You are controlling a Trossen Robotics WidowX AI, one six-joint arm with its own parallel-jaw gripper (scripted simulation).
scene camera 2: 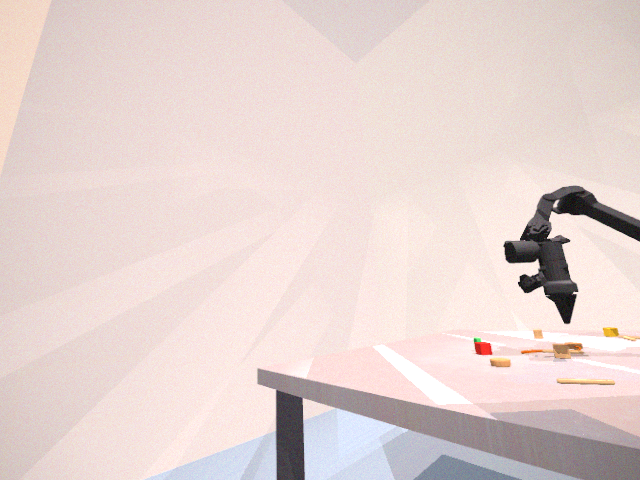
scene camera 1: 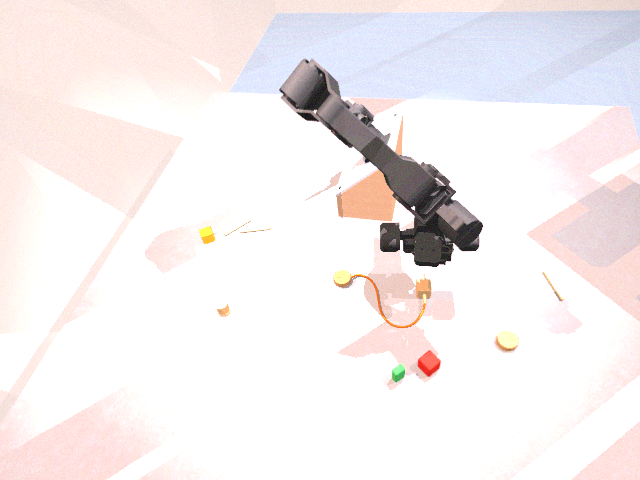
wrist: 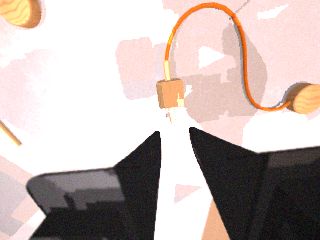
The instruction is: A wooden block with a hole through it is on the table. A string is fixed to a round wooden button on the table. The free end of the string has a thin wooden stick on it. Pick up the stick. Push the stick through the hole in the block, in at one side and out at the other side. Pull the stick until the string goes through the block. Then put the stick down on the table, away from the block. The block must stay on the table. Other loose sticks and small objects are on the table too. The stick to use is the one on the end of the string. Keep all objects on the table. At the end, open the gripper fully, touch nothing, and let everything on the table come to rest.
Scene:
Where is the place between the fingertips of my gripper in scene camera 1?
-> At 425, 262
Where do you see a wooden block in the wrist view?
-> At 170, 94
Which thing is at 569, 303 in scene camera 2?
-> My gripper.

